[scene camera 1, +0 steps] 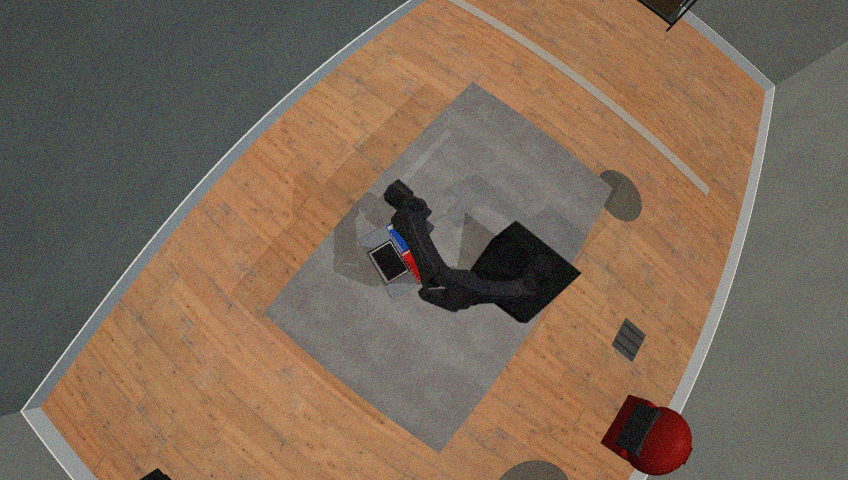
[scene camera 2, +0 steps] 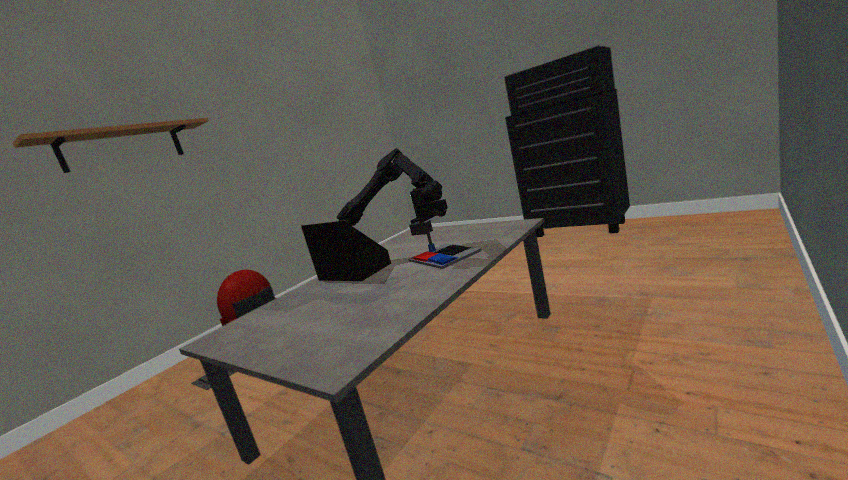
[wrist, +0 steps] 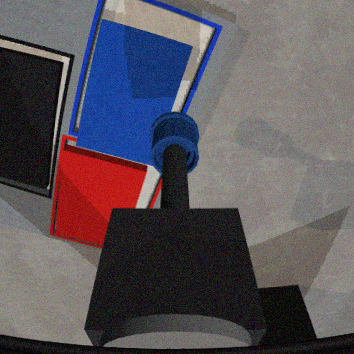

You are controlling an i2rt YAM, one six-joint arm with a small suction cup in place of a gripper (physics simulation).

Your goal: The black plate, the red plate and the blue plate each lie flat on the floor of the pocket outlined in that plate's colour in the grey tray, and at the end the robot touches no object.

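Frame: origin at the arm's base, x right, y ahead, z up, level; metres.
Seen in the pictures: hand, its tool point: [scene camera 2: 432, 250] [wrist: 174, 133]; arm's base, origin of its link: [scene camera 1: 528, 278] [scene camera 2: 340, 237].
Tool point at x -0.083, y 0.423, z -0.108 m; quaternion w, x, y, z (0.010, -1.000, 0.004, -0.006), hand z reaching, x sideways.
Note:
Pixels of each thing's top centre, then the offset from my tool point to it. "*": a spot on its surface instead. Level surfaces: height alone.
- black plate, centre of its top: [wrist: 4, 122] [scene camera 1: 389, 261] [scene camera 2: 451, 249] dx -0.140, dy -0.007, dz -0.049 m
- grey tray, a spot on its surface: [wrist: 45, 22] * dx -0.088, dy +0.066, dz -0.050 m
- red plate, centre of its top: [wrist: 95, 205] [scene camera 1: 419, 262] [scene camera 2: 426, 255] dx -0.075, dy -0.096, dz -0.047 m
- blue plate, centre of its top: [wrist: 127, 100] [scene camera 1: 404, 235] [scene camera 2: 440, 256] dx -0.032, dy +0.008, dz -0.038 m
- grey table, height of its surface: dz -0.061 m
The black plate [scene camera 1: 388, 261] [scene camera 2: 453, 249] [wrist: 25, 115] lies in the black-outlined pocket of the grey tray [scene camera 1: 374, 237] [scene camera 2: 471, 253] [wrist: 45, 22]. The red plate [scene camera 1: 411, 266] [scene camera 2: 424, 256] [wrist: 90, 190] lies in the red-outlined pocket, a bare strip beside it. The blue plate [scene camera 1: 398, 240] [scene camera 2: 443, 259] [wrist: 120, 100] lies partly over the blue pocket; in the wrist view its near end covers that pocket's near edge, reaches the red outline and shades the red plate. My suction cup [scene camera 2: 432, 247] [wrist: 175, 144] is off, holds nothing and is low by the blue plate's near corner; contact is unclear. The arm hides it in scene camera 1.
The tray lies on the grey table [scene camera 1: 380, 368] [scene camera 2: 321, 333]. The black angular base block [scene camera 1: 535, 255] [scene camera 2: 345, 252] stands on the table beside the arm. A wall shelf [scene camera 2: 119, 130], a black cabinet [scene camera 2: 562, 142] and a red round object [scene camera 1: 666, 440] [scene camera 2: 241, 291] are away from the tray.

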